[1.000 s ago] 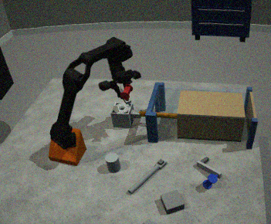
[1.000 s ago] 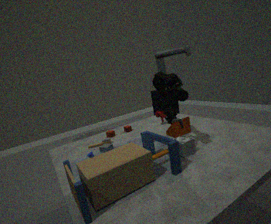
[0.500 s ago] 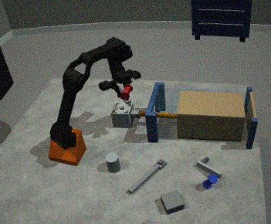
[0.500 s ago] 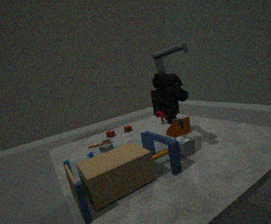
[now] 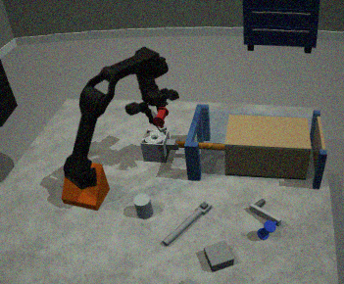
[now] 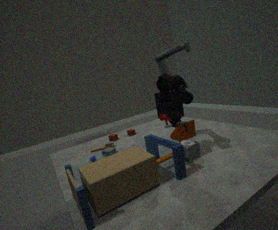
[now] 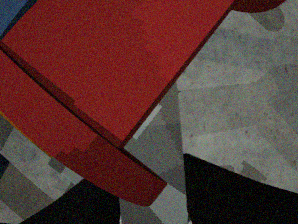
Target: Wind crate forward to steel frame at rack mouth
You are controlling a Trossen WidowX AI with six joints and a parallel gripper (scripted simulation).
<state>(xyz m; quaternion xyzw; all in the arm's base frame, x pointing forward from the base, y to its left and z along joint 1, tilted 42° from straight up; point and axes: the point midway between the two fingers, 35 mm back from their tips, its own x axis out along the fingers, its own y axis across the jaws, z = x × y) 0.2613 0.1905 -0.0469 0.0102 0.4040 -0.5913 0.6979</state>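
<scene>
The winch handle with red knob lies 2 cm above my gripper tip. From my gripper tip the other things lie so: red handle: 2 cm ahead, 3 cm to the right, 4 cm above; grey block: 21 cm ahead, 44 cm to the right, 17 cm below; grey winch: 5 cm behind, 5 cm to the left, 16 cm below.
</scene>
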